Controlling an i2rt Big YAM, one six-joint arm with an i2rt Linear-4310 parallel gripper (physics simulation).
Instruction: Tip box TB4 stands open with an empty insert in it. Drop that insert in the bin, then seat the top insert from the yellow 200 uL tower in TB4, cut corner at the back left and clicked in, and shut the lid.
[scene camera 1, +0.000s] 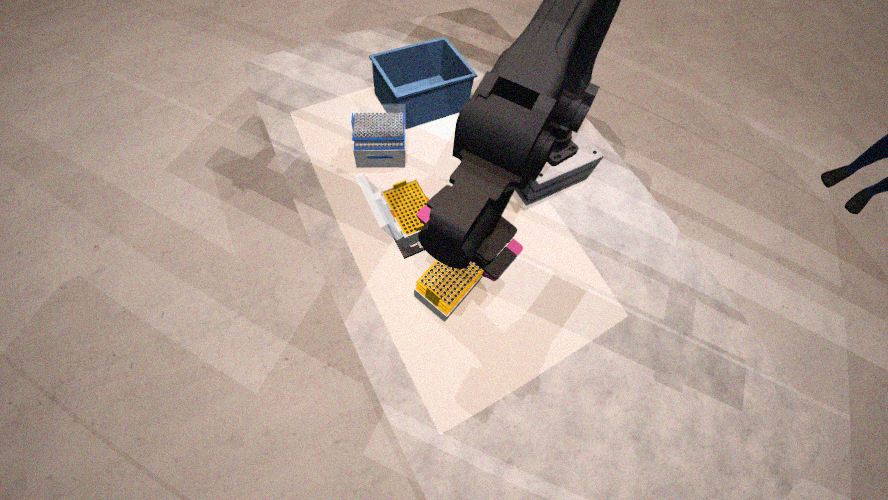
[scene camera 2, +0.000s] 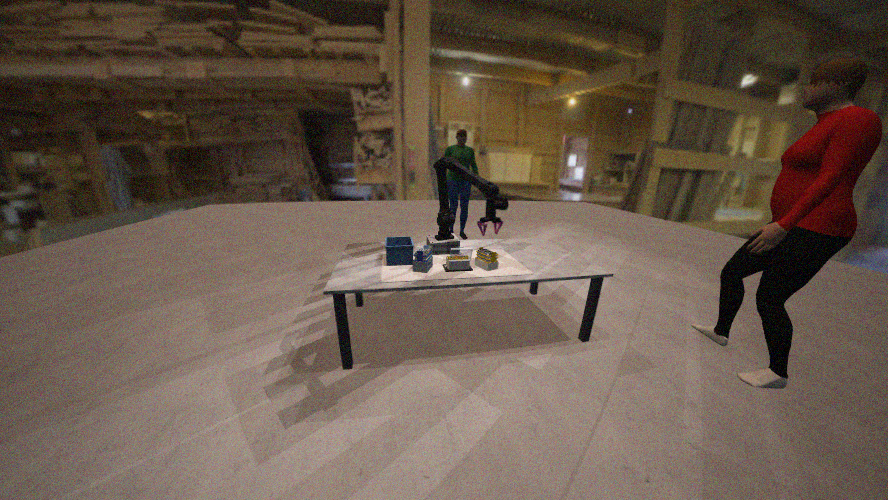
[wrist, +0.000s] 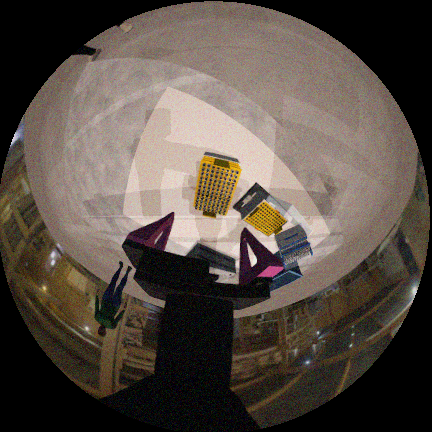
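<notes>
My gripper (scene camera 1: 470, 239) (scene camera 2: 489, 229) (wrist: 208, 222) is open and empty, high above the table on the robot's side of the yellow tower (scene camera 1: 448, 286) (scene camera 2: 486, 257) (wrist: 218, 185). The tower has a perforated yellow insert on top, with a tab at each end. Beside it stands tip box TB4 (scene camera 2: 458, 265), its clear lid (scene camera 1: 374, 201) (wrist: 299, 218) open. A yellow insert with open holes (scene camera 1: 403, 206) (wrist: 266, 218) sits in TB4. The arm hides part of TB4 and of the tower in scene camera 1. The blue bin (scene camera 1: 434, 105) (scene camera 2: 398, 250) (wrist: 286, 278) stands at the far end.
A blue-and-grey tip tower (scene camera 1: 379, 154) (scene camera 2: 422, 260) (wrist: 293, 239) stands between TB4 and the bin. The robot's base (scene camera 1: 562, 178) (scene camera 2: 442, 245) stands at the table's rear. A pale mat (scene camera 1: 447, 378) lies under the boxes. Two people (scene camera 2: 820, 167) (scene camera 2: 459, 161) stand off the table.
</notes>
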